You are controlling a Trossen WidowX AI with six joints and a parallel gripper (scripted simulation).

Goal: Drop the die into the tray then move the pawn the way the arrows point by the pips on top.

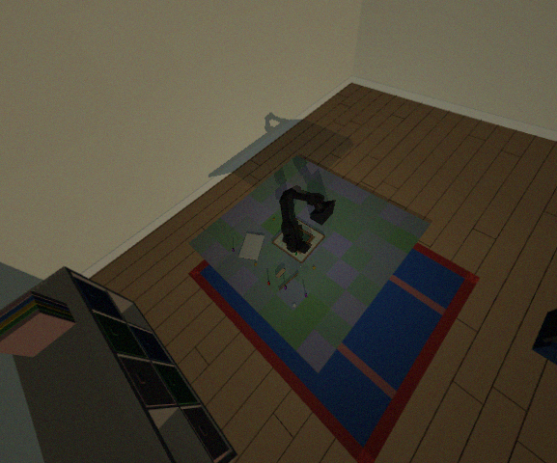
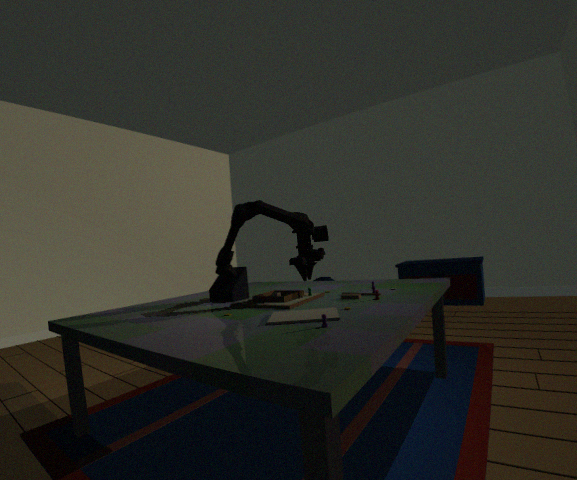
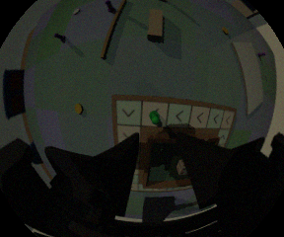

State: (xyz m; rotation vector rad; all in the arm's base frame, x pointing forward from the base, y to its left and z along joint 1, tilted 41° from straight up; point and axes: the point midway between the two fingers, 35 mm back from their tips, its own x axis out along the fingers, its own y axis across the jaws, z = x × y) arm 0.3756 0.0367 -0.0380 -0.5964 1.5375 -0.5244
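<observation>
The dark-green pawn lies 50 mm below my gripper tip and 10 mm ahead of it. The rest, counted from my gripper tip: green-floored dice tray 110 mm behind, 70 mm to the right, 70 mm below; white die 110 mm behind, 80 mm to the right, 50 mm below; pale flat sheet 310 mm to the right, 150 mm ahead, 70 mm below.
</observation>
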